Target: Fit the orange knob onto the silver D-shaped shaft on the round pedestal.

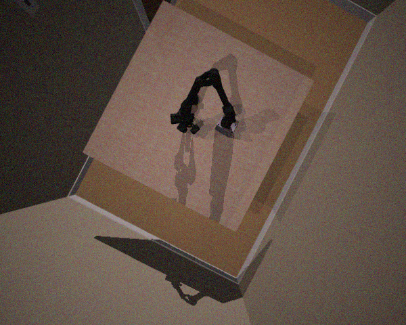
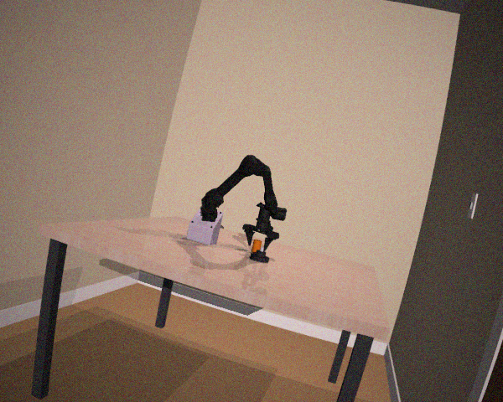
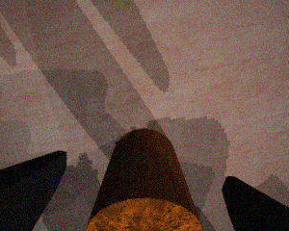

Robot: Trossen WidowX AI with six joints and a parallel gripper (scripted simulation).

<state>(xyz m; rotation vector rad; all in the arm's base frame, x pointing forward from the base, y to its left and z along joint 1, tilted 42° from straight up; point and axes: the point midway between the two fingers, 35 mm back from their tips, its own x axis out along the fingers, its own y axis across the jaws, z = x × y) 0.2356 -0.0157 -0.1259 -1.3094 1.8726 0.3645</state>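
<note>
My gripper tip is 20 mm below the orange knob. The rest, counted from my gripper tip: dark round pedestal 40 mm ahead, 190 mm to the right, 10 mm above.
</note>
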